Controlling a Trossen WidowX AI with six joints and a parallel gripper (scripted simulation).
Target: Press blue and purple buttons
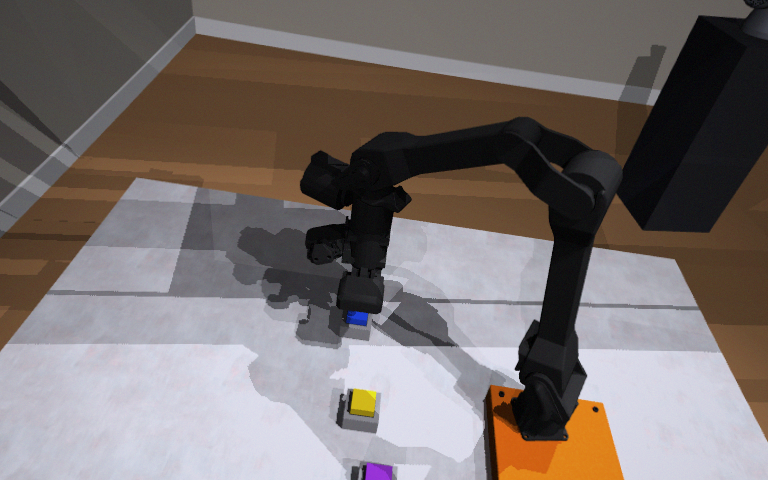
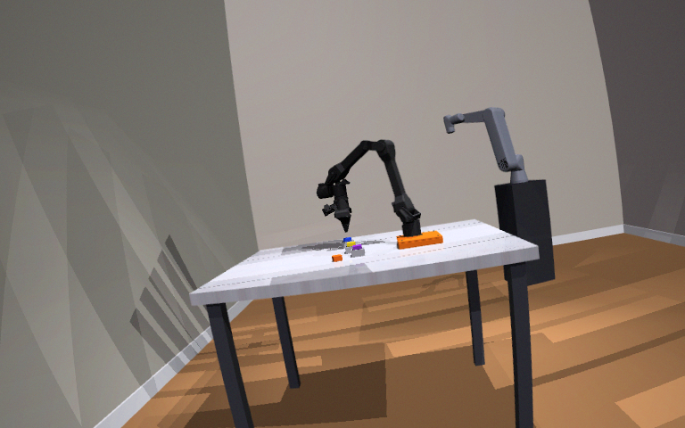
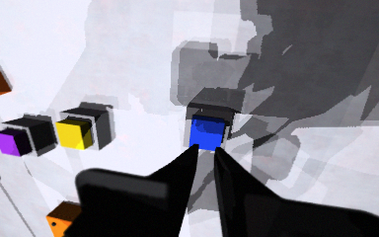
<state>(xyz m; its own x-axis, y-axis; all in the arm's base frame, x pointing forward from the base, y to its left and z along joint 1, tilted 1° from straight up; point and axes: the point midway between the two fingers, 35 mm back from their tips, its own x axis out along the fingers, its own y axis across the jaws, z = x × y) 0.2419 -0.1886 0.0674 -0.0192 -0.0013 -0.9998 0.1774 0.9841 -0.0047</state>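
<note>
Now: the blue button 30 mm below my gripper tip. Round my gripper tip: yellow button: 160 mm to the left, 30 mm below; purple button: 10 mm behind, 270 mm to the left, 30 mm below; small orange block: 80 mm ahead, 300 mm to the left, 50 mm below.
</note>
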